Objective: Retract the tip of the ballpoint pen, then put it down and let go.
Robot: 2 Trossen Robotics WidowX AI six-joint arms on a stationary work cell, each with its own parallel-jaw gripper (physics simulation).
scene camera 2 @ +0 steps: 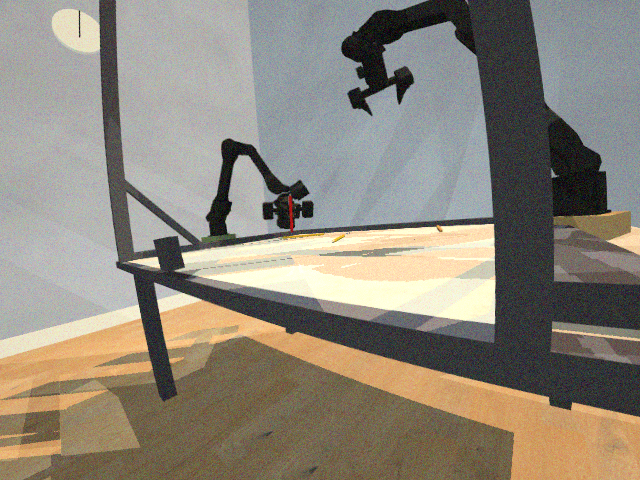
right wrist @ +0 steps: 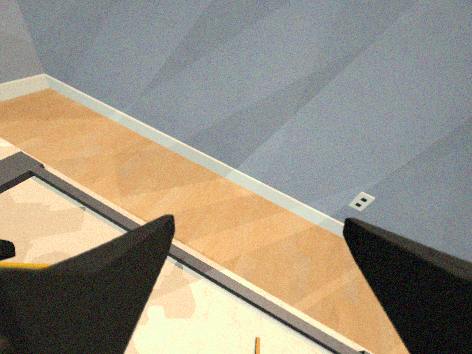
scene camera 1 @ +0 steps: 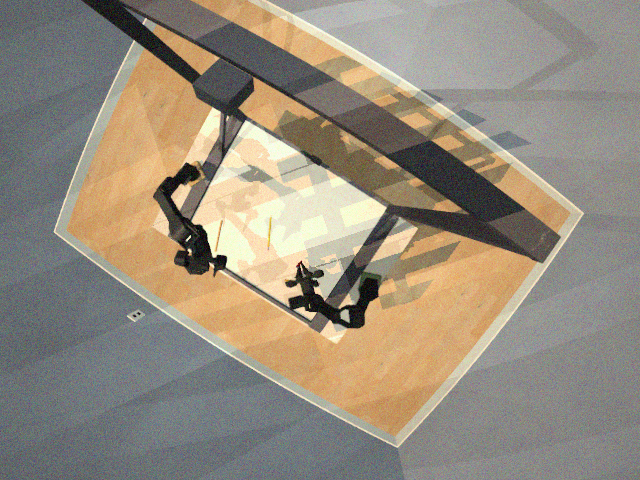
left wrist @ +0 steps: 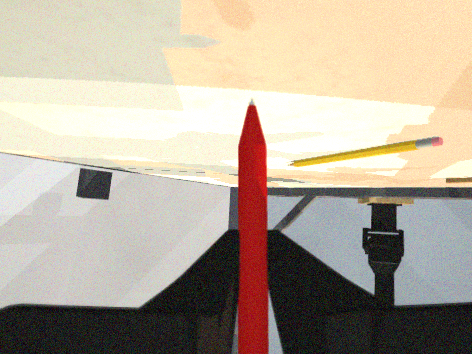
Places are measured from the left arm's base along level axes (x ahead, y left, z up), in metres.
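Pixels of known places: left gripper, fingertip midpoint: [scene camera 2: 291, 218] [scene camera 1: 299, 262] [left wrist: 252, 241]; right gripper, fingertip midpoint: [scene camera 2: 385, 109] [right wrist: 258, 224] [scene camera 1: 202, 275]; left arm's base, link origin: [scene camera 2: 218, 235] [scene camera 1: 370, 284]; right arm's base, link origin: [scene camera 2: 578, 214] [scene camera 1: 193, 173] [left wrist: 384, 203].
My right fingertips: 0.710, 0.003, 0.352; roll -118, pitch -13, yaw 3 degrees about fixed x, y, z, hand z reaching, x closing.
For each thing: its top centre in the pictures, then the offset to it from my right fingertips, as dx, dy, dz.
- red ballpoint pen, top centre: [scene camera 2: 288, 194] [scene camera 1: 297, 267] -0.343, -0.048, -0.233
- yellow pencil, top centre: [left wrist: 345, 161] [scene camera 2: 338, 236] [scene camera 1: 269, 232] -0.152, -0.156, -0.381
- orange stick, top centre: [scene camera 2: 439, 227] [scene camera 1: 218, 236] +0.119, -0.079, -0.383
- yellow stick, top centre: [scene camera 2: 300, 235] -0.367, +0.069, -0.383
A red ballpoint pen [scene camera 1: 299, 264] [scene camera 2: 291, 206] [left wrist: 252, 200] is held in my left gripper [scene camera 2: 290, 217] [left wrist: 252, 241], which is shut on it. In scene camera 2 the pen stands about upright, its lower end close above the far part of the table top; whether it touches is unclear. In the left wrist view its tapered end points away from the fingers and shows a small grey metal point. The pen's other end is hidden in that view. My right gripper [scene camera 2: 385, 109] [right wrist: 258, 224] is open and empty, high above the table.
A yellow pencil [scene camera 1: 269, 232] [scene camera 2: 338, 238] [left wrist: 365, 151] and an orange stick [scene camera 1: 219, 235] [scene camera 2: 439, 228] [right wrist: 257, 345] lie on the table. Another yellow stick [scene camera 2: 310, 235] lies near my left gripper. A dark frame post [scene camera 2: 516, 206] rises at the table's near edge.
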